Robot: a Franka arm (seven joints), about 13 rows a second.
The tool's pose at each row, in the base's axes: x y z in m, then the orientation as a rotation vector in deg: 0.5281 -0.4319 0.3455 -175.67 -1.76 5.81; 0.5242 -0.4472 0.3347 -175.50 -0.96 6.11; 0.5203 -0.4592 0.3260 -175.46 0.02 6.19; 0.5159 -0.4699 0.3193 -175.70 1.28 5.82; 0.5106 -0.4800 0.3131 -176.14 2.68 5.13; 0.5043 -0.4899 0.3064 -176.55 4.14 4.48; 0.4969 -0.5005 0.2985 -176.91 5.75 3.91; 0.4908 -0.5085 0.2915 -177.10 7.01 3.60; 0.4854 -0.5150 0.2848 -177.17 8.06 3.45; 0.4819 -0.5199 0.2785 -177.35 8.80 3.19
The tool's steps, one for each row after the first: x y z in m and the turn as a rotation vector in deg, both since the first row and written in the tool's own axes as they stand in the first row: -0.0035 0.0160 0.0099 0.19 -0.18 0.52; -0.0071 0.0285 0.0179 0.25 -0.21 1.16; -0.0113 0.0396 0.0241 0.04 0.07 1.98; -0.0164 0.0501 0.0299 -0.37 0.55 2.88; -0.0225 0.0603 0.0363 -0.76 1.01 3.82; -0.0296 0.0713 0.0438 -1.12 1.42 4.86; -0.0354 0.0797 0.0506 -1.33 1.65 5.67; -0.0405 0.0866 0.0572 -1.41 1.77 6.34; -0.0437 0.0919 0.0633 -1.61 1.96 6.82
